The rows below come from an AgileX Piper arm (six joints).
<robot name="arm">
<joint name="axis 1" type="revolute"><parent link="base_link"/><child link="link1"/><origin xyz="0 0 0.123" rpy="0 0 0"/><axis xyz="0 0 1"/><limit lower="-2.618" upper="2.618"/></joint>
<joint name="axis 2" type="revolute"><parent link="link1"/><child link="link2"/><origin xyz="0 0 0" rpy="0 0 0"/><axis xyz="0 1 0"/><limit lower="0" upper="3.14"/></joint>
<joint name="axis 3" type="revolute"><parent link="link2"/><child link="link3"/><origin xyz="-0.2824 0 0.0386" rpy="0 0 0"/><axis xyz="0 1 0"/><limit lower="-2.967" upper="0"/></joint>
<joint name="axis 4" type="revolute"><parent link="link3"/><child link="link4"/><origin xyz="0.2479 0 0.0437" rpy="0 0 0"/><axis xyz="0.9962 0 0.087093"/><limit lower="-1.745" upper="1.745"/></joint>
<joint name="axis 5" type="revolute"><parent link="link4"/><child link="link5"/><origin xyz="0 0 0" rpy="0 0 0"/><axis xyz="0 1 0"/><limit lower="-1.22" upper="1.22"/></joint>
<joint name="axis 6" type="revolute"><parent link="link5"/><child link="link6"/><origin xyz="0.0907 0 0.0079" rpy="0 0 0"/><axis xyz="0.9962 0 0.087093"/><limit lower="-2.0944" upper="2.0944"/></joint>
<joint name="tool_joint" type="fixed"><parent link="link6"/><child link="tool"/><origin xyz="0 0 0" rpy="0 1.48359 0"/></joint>
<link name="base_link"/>
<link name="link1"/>
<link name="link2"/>
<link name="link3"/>
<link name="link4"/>
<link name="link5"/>
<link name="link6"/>
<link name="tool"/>
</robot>
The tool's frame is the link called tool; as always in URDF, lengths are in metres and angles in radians.
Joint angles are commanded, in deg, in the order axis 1, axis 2, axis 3, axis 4, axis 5, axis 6. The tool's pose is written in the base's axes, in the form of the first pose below.
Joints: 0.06 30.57 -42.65 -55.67 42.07 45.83
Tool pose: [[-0.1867 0.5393 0.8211 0.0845], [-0.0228 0.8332 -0.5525 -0.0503], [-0.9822 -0.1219 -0.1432 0.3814], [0 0 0 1]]
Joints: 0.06 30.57 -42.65 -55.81 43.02 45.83
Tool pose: [[-0.1961 0.5496 0.8121 0.0837], [-0.0185 0.8259 -0.5635 -0.0513], [-0.9804 -0.1256 -0.1518 0.3806], [0 0 0 1]]
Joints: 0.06 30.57 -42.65 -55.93 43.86 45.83
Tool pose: [[-0.2044 0.5586 0.8038 0.0829], [-0.0146 0.8193 -0.5731 -0.0522], [-0.9788 -0.1288 -0.1593 0.3800], [0 0 0 1]]
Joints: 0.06 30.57 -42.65 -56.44 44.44 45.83
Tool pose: [[-0.2101 0.5666 0.7968 0.0823], [-0.0183 0.8125 -0.5826 -0.0531], [-0.9775 -0.1369 -0.1603 0.3799], [0 0 0 1]]
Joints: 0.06 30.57 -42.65 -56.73 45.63 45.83
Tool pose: [[-0.2215 0.5796 0.7842 0.0811], [-0.0141 0.8022 -0.5969 -0.0543], [-0.9751 -0.1433 -0.1695 0.3790], [0 0 0 1]]
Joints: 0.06 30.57 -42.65 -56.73 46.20 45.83
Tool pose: [[-0.2269 0.5851 0.7785 0.0806], [-0.0100 0.7979 -0.6026 -0.0549], [-0.9739 -0.1445 -0.1752 0.3785], [0 0 0 1]]
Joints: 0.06 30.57 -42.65 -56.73 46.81 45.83
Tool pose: [[-0.2327 0.5911 0.7723 0.0800], [-0.0055 0.7933 -0.6088 -0.0554], [-0.9725 -0.1459 -0.1814 0.3779], [0 0 0 1]]
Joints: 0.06 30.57 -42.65 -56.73 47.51 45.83
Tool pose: [[-0.2392 0.5978 0.7651 0.0794], [-0.0003 0.7880 -0.6157 -0.0561], [-0.9710 -0.1475 -0.1883 0.3773], [0 0 0 1]]
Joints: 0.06 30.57 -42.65 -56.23 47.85 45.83
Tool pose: [[-0.2424 0.5990 0.7631 0.0792], [0.0097 0.7881 -0.6155 -0.0560], [-0.9701 -0.1418 -0.1969 0.3765], [0 0 0 1]]
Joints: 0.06 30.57 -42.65 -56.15 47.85 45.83
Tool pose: [[-0.2424 0.5987 0.7634 0.0792], [0.0109 0.7885 -0.6149 -0.0560], [-0.9701 -0.1407 -0.1977 0.3765], [0 0 0 1]]
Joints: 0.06 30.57 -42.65 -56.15 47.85 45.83
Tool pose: [[-0.2424 0.5987 0.7634 0.0792], [0.0109 0.7885 -0.6149 -0.0560], [-0.9701 -0.1407 -0.1977 0.3765], [0 0 0 1]]
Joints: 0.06 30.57 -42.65 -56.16 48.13 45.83
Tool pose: [[-0.2450 0.6014 0.7604 0.0790], [0.0129 0.7863 -0.6177 -0.0562], [-0.9694 -0.1415 -0.2004 0.3762], [0 0 0 1]]
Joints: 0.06 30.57 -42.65 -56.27 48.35 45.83
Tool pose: [[-0.2470 0.6040 0.7578 0.0787], [0.0129 0.7840 -0.6206 -0.0565], [-0.9689 -0.1435 -0.2015 0.3761], [0 0 0 1]]
